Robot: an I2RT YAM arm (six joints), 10 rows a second.
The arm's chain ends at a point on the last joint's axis. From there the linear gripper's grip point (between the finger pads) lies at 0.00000 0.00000 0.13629 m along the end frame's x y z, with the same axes.
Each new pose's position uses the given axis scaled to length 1; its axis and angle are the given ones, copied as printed.
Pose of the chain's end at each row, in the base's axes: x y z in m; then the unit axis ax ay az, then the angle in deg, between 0 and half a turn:
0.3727, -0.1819, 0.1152, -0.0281, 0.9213, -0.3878, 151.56
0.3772, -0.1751, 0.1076, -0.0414, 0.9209, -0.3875, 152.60
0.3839, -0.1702, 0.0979, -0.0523, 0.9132, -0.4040, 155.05
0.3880, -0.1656, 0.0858, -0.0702, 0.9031, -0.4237, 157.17
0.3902, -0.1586, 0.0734, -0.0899, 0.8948, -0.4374, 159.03
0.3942, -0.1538, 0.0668, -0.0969, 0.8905, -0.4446, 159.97
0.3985, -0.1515, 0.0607, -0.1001, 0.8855, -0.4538, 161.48
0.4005, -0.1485, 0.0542, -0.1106, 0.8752, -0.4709, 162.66
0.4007, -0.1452, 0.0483, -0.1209, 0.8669, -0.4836, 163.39
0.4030, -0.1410, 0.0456, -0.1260, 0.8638, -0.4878, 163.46
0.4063, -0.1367, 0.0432, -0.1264, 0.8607, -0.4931, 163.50
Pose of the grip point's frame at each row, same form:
0.4353, -0.2716, 0.0339, -0.0281, 0.9213, -0.3878, 151.56
0.4391, -0.2643, 0.0252, -0.0414, 0.9209, -0.3875, 152.60
0.4419, -0.2631, 0.0167, -0.0523, 0.9132, -0.4040, 155.05
0.4435, -0.2621, 0.0072, -0.0702, 0.9031, -0.4237, 157.17
0.4442, -0.2574, -0.0034, -0.0899, 0.8948, -0.4374, 159.03
0.4472, -0.2539, -0.0090, -0.0969, 0.8905, -0.4446, 159.97
0.4489, -0.2539, -0.0139, -0.1001, 0.8855, -0.4538, 161.48
0.4499, -0.2538, -0.0168, -0.1106, 0.8752, -0.4709, 162.66
0.4501, -0.2524, -0.0199, -0.1209, 0.8669, -0.4836, 163.39
0.4529, -0.2486, -0.0215, -0.1260, 0.8638, -0.4878, 163.46
0.4563, -0.2451, -0.0226, -0.1264, 0.8607, -0.4931, 163.50

